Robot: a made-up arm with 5 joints.
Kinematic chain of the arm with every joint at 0, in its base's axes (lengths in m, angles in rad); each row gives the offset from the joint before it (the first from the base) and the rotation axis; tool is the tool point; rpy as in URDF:
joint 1: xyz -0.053 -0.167 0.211 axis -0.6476 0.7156 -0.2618
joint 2: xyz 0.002 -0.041 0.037 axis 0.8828 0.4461 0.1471
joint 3: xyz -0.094 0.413 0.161 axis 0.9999 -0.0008 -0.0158
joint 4: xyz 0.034 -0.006 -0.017 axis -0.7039 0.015 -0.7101
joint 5: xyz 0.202 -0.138 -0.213 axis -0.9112 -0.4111 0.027
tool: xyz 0.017 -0.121 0.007 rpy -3.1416 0 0
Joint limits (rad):
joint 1: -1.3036..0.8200
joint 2: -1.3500..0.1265
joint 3: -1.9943..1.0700
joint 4: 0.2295..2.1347
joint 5: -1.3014..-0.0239
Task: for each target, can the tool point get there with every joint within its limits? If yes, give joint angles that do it. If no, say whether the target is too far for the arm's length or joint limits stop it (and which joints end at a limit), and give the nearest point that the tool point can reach.
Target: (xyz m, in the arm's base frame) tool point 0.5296 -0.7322 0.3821
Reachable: no: joint limits stop it (at a limit: joint 2, joint 4) | nearest point 0.2302 -0.2399 0.1287 | short by 0.629 m
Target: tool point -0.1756 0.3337 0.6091
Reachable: yes | joints 0.2146 -0.3842 -1.3683 1.1666 -0.9723
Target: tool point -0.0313 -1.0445 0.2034
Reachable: no: joint limits stop it (at a limit: joint 1, joint 2) | nearest point -0.0860 -0.5069 -0.0096 | short by 0.581 m
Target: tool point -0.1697 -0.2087 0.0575
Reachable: yes | joints 0.0387 -0.8002 0.7227 1.2081 -0.7083
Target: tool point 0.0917 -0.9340 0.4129
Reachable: no: joint limits stop it (at a limit: joint 1, joint 2) | nearest point -0.1912 -0.4924 0.4171 | short by 0.524 m
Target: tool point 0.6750 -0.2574 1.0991
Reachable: no: too far | nearest point 0.1996 0.0267 0.7062 | short by 0.679 m
